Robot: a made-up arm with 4 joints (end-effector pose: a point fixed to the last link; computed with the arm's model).
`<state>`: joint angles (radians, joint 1 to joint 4).
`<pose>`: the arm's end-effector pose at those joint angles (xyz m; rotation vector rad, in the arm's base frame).
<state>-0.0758 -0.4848 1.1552 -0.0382</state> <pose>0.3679 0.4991 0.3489 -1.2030 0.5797 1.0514</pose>
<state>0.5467 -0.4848 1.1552 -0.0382</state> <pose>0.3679 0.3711 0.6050 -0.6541 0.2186 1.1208</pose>
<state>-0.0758 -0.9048 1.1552 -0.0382</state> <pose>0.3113 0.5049 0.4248 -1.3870 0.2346 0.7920</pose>
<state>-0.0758 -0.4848 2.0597 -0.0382</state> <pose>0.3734 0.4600 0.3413 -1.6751 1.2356 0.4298</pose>
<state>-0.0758 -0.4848 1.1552 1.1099</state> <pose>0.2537 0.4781 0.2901 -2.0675 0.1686 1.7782</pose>
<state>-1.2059 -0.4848 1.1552 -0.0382</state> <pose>0.3679 0.2982 -0.1097 -2.1595 1.2518 0.6869</pose>
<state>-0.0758 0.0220 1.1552 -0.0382</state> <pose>0.3878 0.4906 0.2369 -0.9187 0.9875 1.3307</pose>
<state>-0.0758 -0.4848 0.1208 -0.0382</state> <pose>0.3476 0.5156 0.3862 -0.5001 -0.2036 1.5108</pose>
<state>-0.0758 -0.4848 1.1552 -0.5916</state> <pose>0.4136 0.4576 0.3706 -0.7760 0.6926 0.6893</pose>
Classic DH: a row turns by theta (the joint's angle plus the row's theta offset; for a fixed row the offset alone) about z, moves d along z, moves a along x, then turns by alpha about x. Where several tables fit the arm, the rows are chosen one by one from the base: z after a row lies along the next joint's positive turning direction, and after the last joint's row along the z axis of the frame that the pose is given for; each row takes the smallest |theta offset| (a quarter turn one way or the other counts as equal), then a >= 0, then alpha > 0; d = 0 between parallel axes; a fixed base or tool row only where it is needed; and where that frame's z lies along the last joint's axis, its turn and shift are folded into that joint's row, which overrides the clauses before.
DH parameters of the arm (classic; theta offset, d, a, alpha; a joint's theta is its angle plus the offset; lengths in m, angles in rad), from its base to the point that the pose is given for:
base (fixed): 1.5708 0.278 0.037 1.5708
joint 1: 1.5708 0.161 0.011 1.5708
joint 2: 0 0.424 0.021 1.5708
joint 3: 0.3155 -0.1758 -0.0801 1.5832
joint 4: -1.5667 -0.0718 0.0481 -1.2553
tool (fixed): 1.5578 0.1154 0 0

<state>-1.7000 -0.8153 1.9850 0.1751</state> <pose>0.3224 0.1189 -0.1632 2.4535 -1.0857 0.5218</pose>
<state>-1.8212 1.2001 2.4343 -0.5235</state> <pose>0.2732 -0.2881 -0.0376 0.7222 -1.9933 0.9166</pose>
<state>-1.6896 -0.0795 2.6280 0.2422</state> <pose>0.3575 -0.0068 -0.1155 1.3578 -1.5681 0.8737</pose>
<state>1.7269 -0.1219 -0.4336 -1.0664</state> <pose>0.4586 -0.0402 0.7409 2.3413 -0.9668 1.5838</pose>
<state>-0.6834 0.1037 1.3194 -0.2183</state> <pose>0.4036 0.3573 -0.0231 -1.3432 1.6113 0.7745</pose>
